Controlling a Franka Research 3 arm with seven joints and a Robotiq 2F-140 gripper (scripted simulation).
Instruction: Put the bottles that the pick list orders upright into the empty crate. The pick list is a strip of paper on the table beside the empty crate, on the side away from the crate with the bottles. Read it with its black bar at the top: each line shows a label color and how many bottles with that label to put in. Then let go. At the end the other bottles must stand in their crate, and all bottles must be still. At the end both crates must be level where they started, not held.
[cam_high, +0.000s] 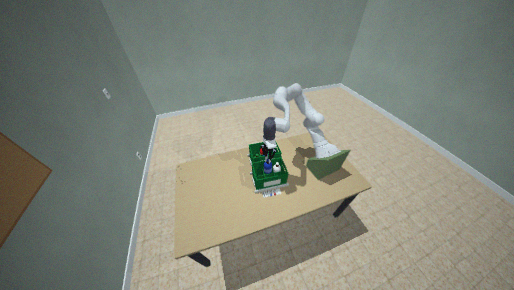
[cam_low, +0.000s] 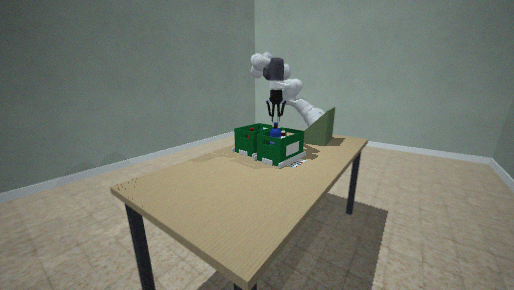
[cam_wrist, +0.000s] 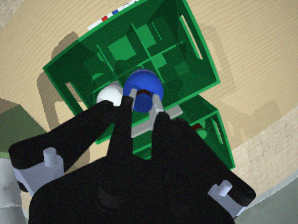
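Right now the blue-capped bottle is 8 cm below my hand. Round my hand: red-labelled bottle (3 cm behind, 23 cm to the right, 15 cm below); then white-capped bottle (9 cm behind, 1 cm to the left, 15 cm below); then green-capped bottle (6 cm ahead, 14 cm to the right, 15 cm below).
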